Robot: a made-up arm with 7 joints.
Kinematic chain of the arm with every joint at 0, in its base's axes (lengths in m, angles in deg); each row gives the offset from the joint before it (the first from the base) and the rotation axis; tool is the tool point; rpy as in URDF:
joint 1: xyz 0.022 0.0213 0.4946 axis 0 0.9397 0.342
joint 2: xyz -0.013 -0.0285 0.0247 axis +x
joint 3: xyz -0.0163 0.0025 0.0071 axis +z
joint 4: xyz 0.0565 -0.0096 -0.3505 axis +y
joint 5: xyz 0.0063 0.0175 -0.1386 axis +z
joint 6: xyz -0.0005 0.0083 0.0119 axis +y
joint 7: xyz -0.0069 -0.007 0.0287 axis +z
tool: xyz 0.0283 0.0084 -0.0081 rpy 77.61 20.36 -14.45
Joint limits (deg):
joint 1: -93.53..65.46
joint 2: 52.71..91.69
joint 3: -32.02..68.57
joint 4: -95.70..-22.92
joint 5: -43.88..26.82
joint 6: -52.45..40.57
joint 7: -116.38..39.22
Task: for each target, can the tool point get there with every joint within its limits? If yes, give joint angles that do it. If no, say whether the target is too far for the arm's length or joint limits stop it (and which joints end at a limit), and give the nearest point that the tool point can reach.
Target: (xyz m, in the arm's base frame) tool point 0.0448 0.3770 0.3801
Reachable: yes | joints 29.59 68.33 21.51 -66.36 -37.04 32.02 -67.80
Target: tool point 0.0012 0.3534 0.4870
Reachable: yes | joints 37.98 64.21 59.77 -88.06 -12.48 -11.05 -45.28
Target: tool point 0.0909 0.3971 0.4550
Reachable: yes | joints 20.59 88.41 -2.53 -51.83 21.33 20.39 -97.84
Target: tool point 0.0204 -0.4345 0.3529
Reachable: no: joint limits stop it (at a limit: joint 1, joint 2, joint 3, joint 4, joint 5, joint 6) | nearest point 0.2845 0.0324 0.6417 | short by 0.609 m
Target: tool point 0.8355 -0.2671 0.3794
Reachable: no: too far | nearest point 0.3879 0.1113 0.5227 | short by 0.603 m
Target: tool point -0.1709 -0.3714 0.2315
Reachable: no: joint limits stop it (at a limit: joint 1, joint 2, joint 3, joint 4, joint 5, joint 6) | nearest point -0.1854 0.1516 0.3072 | short by 0.529 m
